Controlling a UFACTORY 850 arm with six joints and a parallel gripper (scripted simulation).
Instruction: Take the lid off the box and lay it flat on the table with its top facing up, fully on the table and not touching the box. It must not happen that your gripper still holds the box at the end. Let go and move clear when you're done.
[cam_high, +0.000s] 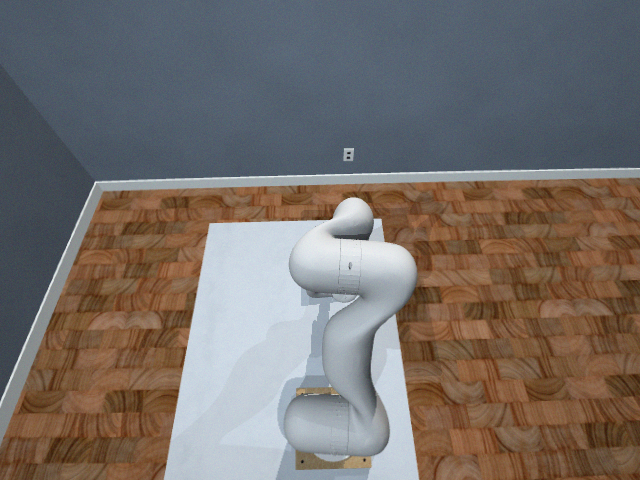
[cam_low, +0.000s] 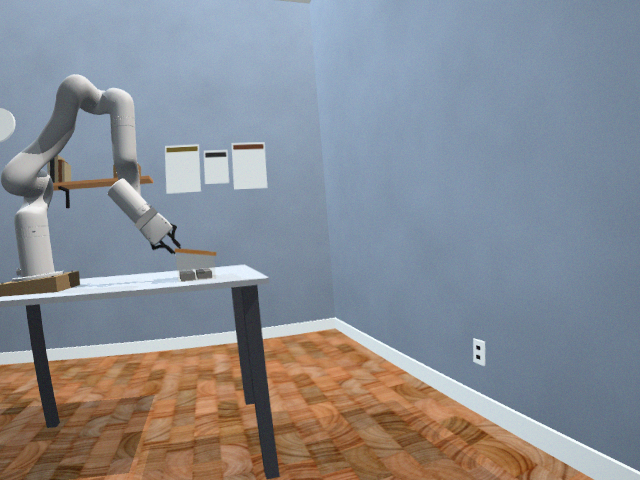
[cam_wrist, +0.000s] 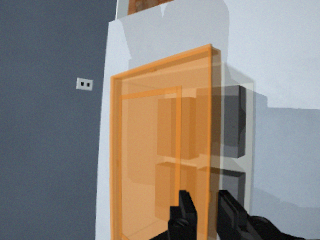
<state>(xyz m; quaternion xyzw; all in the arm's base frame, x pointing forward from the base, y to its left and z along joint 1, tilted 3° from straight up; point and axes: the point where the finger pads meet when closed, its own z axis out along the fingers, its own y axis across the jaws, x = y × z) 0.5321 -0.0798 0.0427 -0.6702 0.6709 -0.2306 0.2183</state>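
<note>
The lid is 7 cm ahead of my hand, 2 cm below it and 1 cm to the right of it. Round my hand: box 8 cm below, 7 cm ahead, 1 cm to the right.
</note>
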